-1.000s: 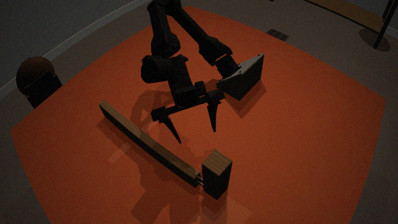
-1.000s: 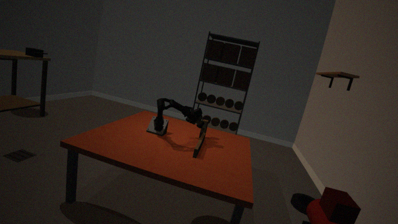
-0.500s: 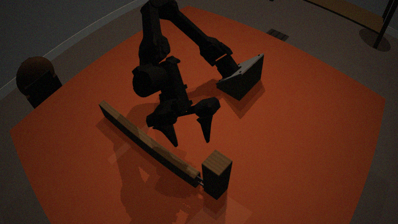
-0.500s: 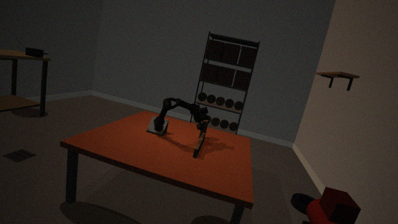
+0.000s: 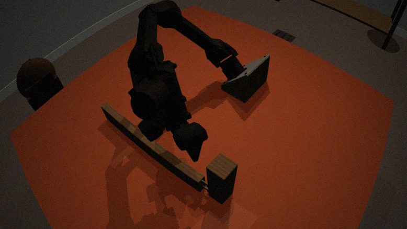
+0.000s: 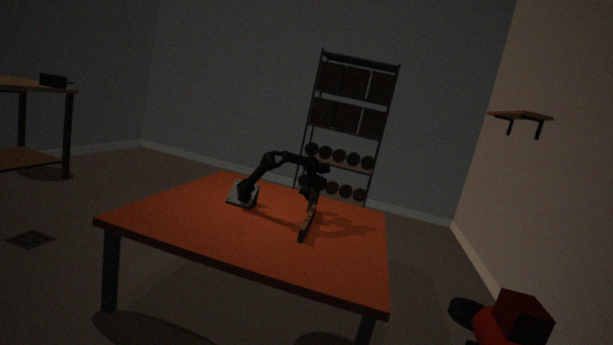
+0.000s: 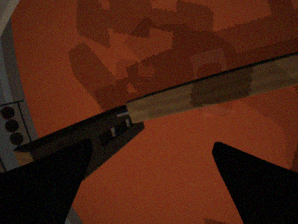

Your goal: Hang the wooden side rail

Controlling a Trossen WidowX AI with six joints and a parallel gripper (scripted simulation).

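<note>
My gripper tip is now 10 cm to the right of the wooden headboard post, 4 cm above it and 1 cm past it.
</note>
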